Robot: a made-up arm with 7 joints. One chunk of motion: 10 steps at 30 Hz.
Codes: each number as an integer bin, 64 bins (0 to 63) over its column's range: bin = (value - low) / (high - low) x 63, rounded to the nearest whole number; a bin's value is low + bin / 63 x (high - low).
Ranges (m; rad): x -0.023..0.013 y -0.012..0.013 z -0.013..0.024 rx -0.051..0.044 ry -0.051..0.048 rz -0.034..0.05
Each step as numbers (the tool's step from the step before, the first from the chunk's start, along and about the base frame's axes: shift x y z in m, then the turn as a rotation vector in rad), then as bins.
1 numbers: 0.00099 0.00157 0.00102 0.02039 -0.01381 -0.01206
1 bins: 42 34 24 47 24 16
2 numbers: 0.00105 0.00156 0.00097 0.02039 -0.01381 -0.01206
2 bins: 42 34 24 47 24 16
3 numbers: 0.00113 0.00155 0.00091 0.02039 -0.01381 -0.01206
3 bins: 42 34 24 47 24 16
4 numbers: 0.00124 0.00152 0.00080 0.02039 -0.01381 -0.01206
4 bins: 42 34 23 47 24 16
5 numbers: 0.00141 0.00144 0.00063 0.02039 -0.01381 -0.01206
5 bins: 43 34 23 47 24 16
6 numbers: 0.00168 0.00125 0.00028 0.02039 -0.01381 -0.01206
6 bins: 43 33 23 47 24 16
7 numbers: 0.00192 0.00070 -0.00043 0.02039 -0.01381 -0.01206
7 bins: 44 32 21 47 24 16
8 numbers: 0.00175 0.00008 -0.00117 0.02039 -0.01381 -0.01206
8 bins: 43 30 20 47 24 16
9 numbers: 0.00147 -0.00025 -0.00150 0.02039 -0.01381 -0.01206
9 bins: 43 30 20 47 24 16
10 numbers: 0.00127 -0.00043 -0.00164 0.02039 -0.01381 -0.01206
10 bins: 42 29 19 47 24 16
